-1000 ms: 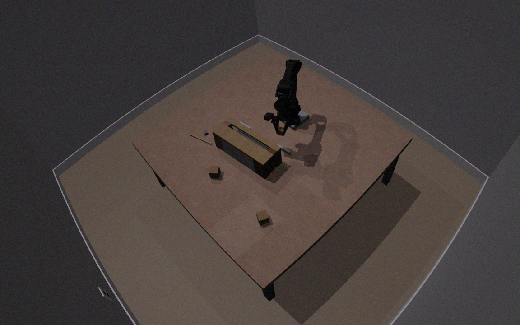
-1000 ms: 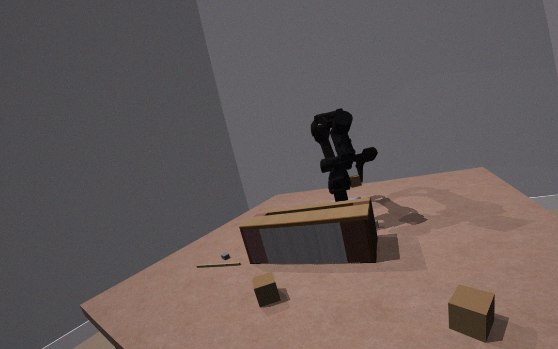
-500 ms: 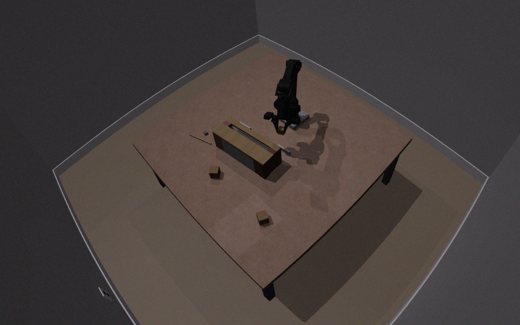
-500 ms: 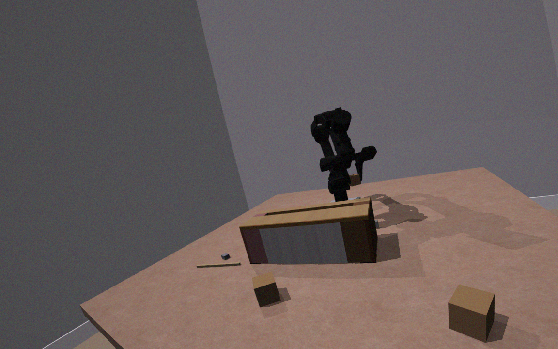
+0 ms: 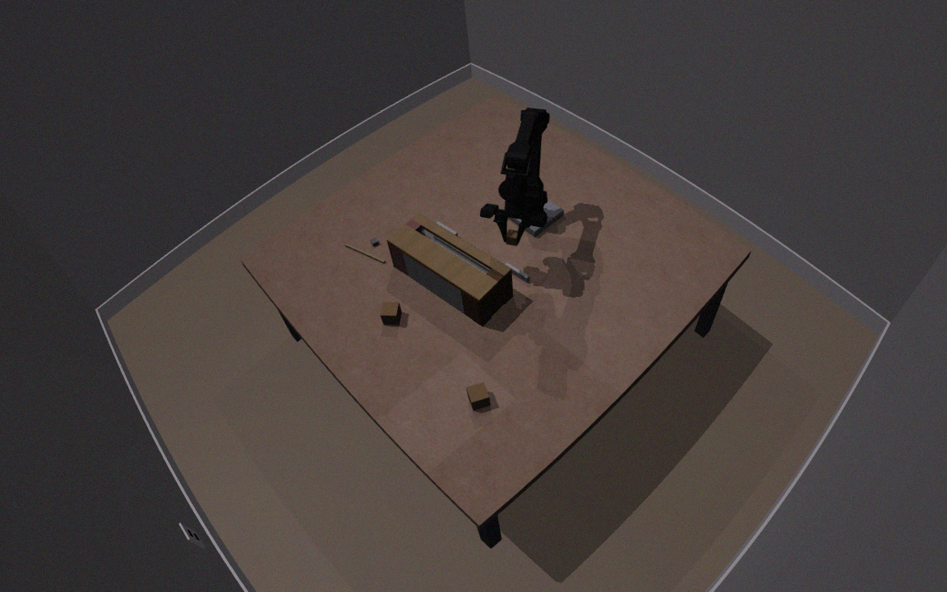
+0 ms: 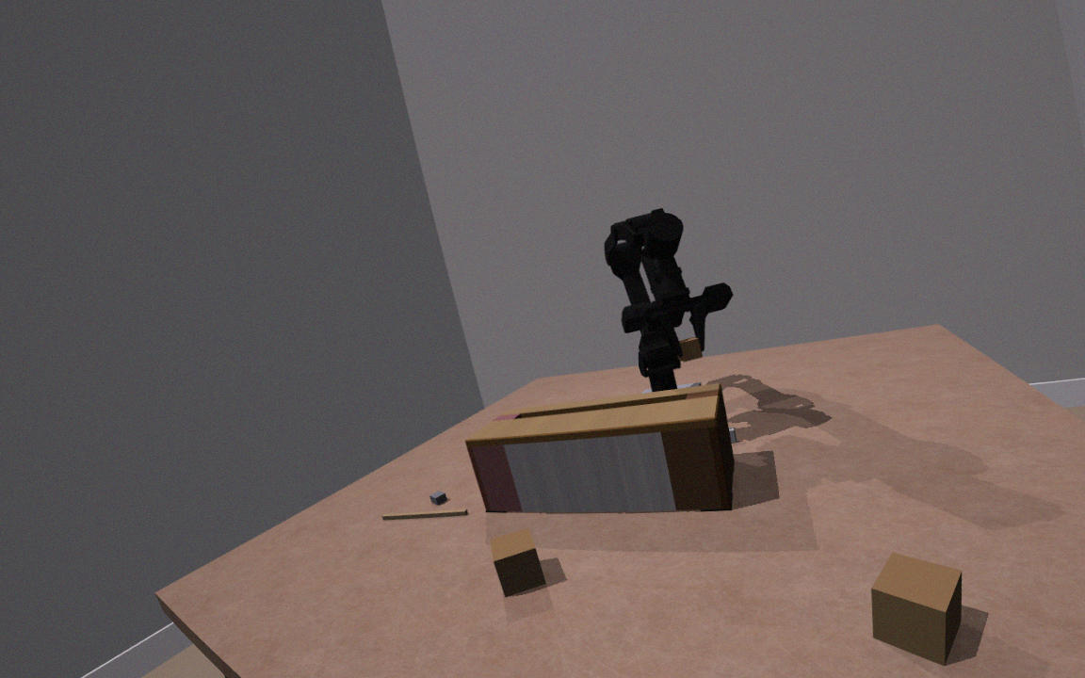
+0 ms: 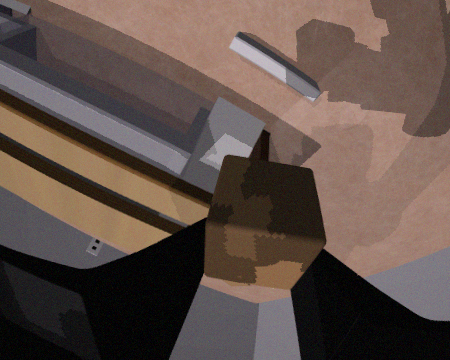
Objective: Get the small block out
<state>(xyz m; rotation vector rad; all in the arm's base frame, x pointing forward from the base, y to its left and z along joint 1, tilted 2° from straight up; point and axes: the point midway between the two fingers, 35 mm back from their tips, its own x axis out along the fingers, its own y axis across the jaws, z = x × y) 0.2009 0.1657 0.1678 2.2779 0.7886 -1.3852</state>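
The tan block lies 1 cm to the right of my gripper tip and 1 cm behind it. Also, from my gripper tip: wooden box (13 cm to the right, 12 cm ahead, 11 cm below); then thin stick (39 cm to the right, 33 cm ahead, 17 cm below); then grey piece (41 cm to the right, 28 cm ahead, 16 cm below).
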